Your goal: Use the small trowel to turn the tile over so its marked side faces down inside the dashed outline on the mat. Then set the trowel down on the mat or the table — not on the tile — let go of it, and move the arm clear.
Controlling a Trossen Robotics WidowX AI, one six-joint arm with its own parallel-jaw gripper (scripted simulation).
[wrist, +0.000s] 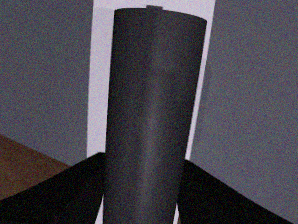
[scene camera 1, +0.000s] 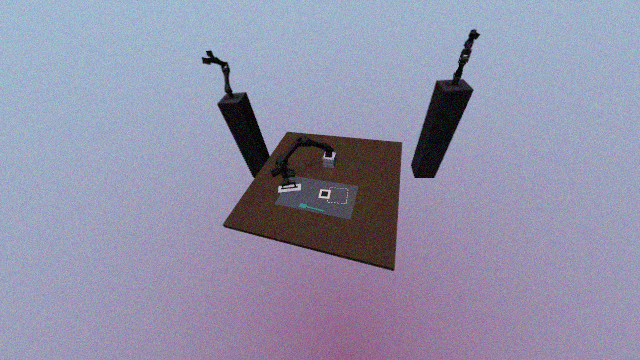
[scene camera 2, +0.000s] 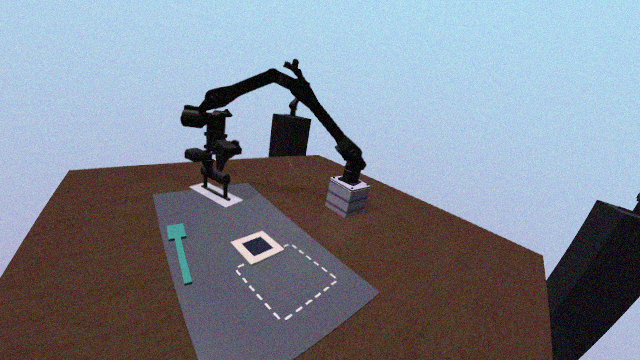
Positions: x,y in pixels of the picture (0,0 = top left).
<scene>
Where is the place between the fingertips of the gripper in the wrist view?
At 142,165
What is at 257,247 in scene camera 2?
A tile.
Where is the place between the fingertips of the gripper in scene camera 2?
At 214,176
</scene>
